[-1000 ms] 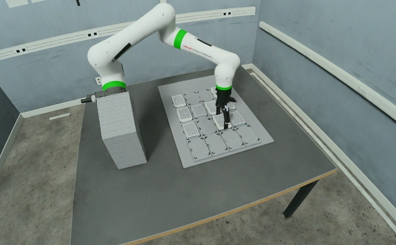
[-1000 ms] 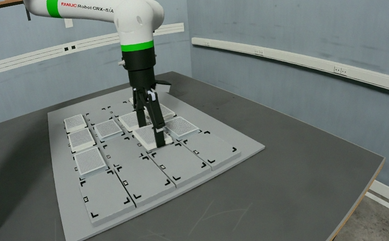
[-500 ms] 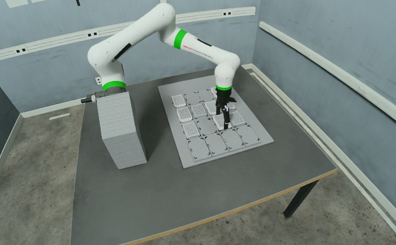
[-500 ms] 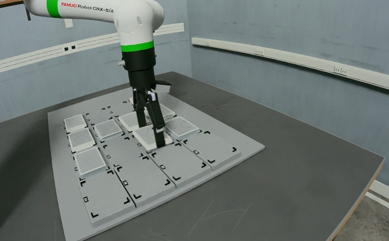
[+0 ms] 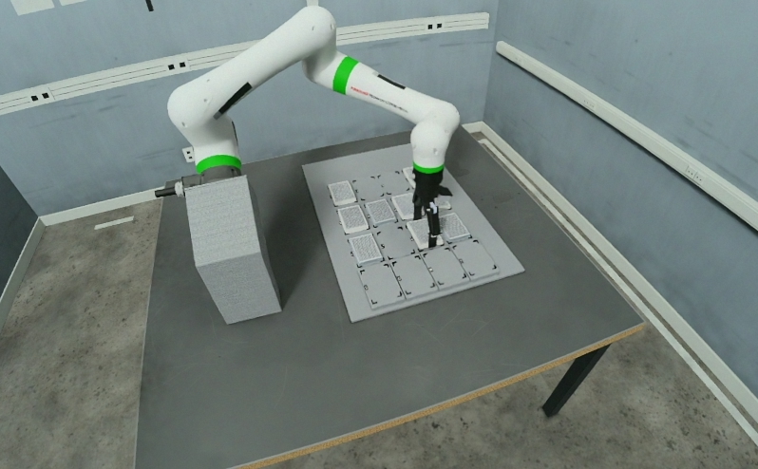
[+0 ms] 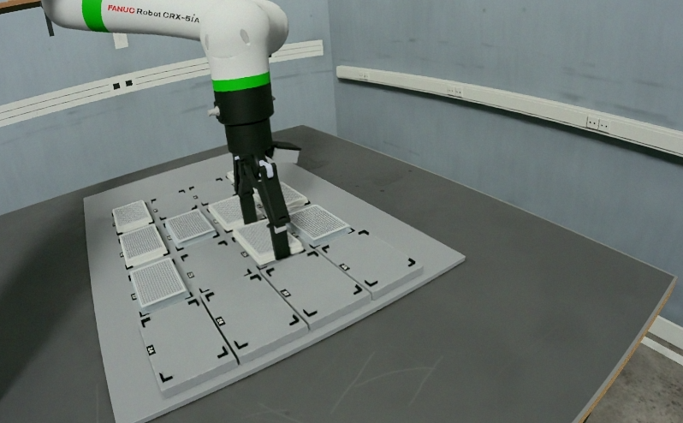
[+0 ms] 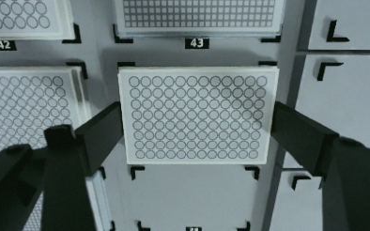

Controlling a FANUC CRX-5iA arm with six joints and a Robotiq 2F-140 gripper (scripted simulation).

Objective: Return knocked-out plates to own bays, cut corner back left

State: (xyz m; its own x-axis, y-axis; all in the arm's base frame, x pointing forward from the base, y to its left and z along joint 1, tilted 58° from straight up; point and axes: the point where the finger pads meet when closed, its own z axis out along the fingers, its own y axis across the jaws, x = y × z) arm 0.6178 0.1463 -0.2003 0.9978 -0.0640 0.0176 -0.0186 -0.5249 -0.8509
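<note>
My gripper is now 6 cm short of the bay label and 3 cm above it. From my hand the other things lie so: 384-well plate (21 cm behind, 2 cm below); then label 22 (17 cm to the left, 15 cm behind, 3 cm below).
</note>
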